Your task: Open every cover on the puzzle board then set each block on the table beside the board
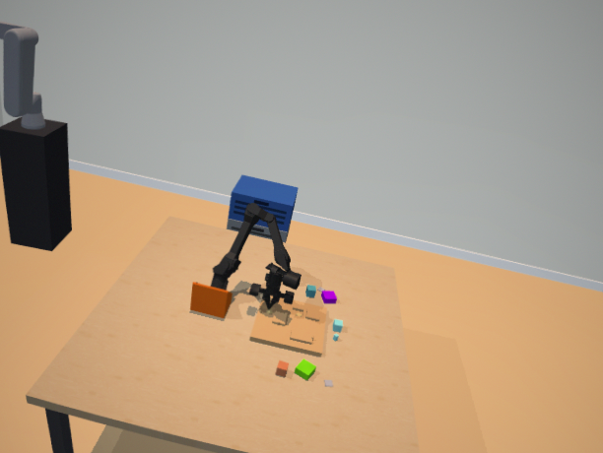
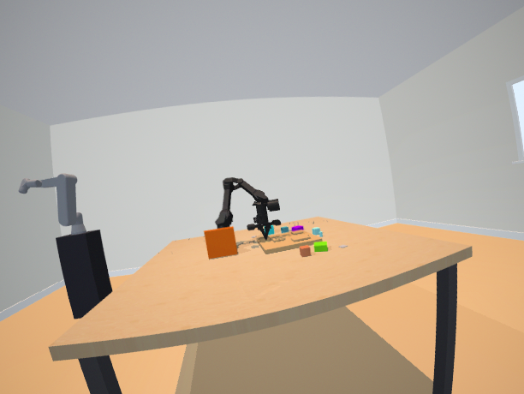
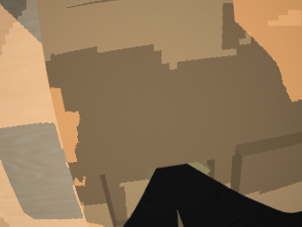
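Now: gripper tip 9 cm short of the wooden puzzle board and 6 cm to the left of it. From my gripper tip the other things lie so: blue-teal cube 19 cm to the left, 19 cm ahead; purple block 28 cm ahead, 17 cm to the left, 1 cm below; light cyan block 31 cm ahead, 3 cm to the right, 1 cm below.
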